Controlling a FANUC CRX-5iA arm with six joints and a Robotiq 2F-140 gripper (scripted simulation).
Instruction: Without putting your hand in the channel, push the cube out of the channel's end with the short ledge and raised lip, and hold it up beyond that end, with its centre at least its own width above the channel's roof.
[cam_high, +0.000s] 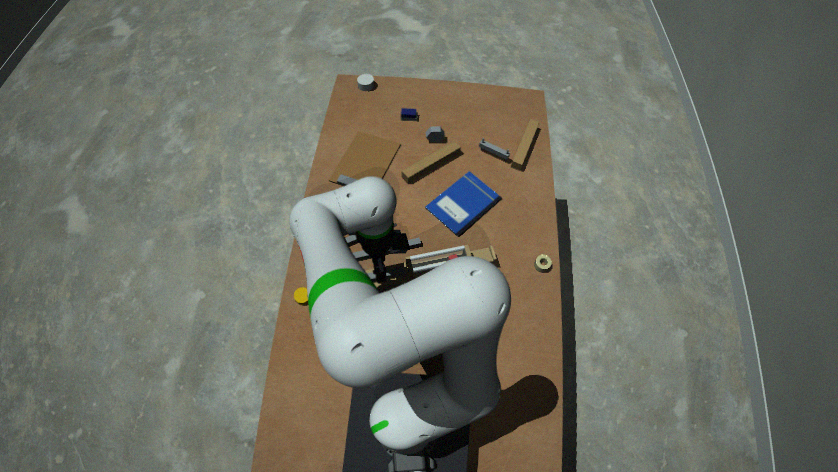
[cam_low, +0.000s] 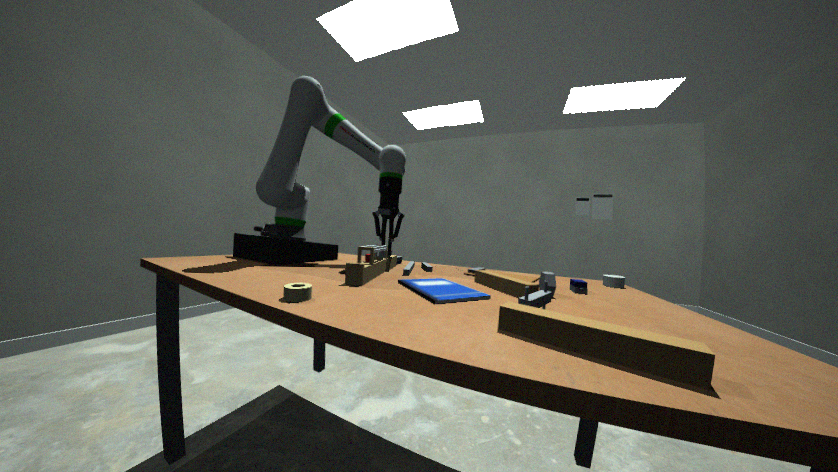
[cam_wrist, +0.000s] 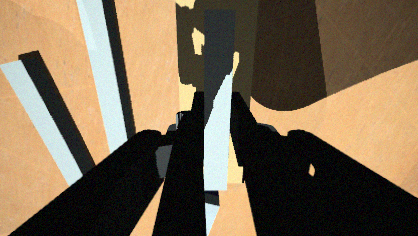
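Right now the short grey bar is 3 cm below my hand. Also, from my hand: red cube: 3 cm ahead, 22 cm to the right, 3 cm below; thin pale grey stick: 16 cm ahead, 6 cm to the left, 7 cm below; wooden channel: 2 cm ahead, 17 cm to the right, 3 cm below.
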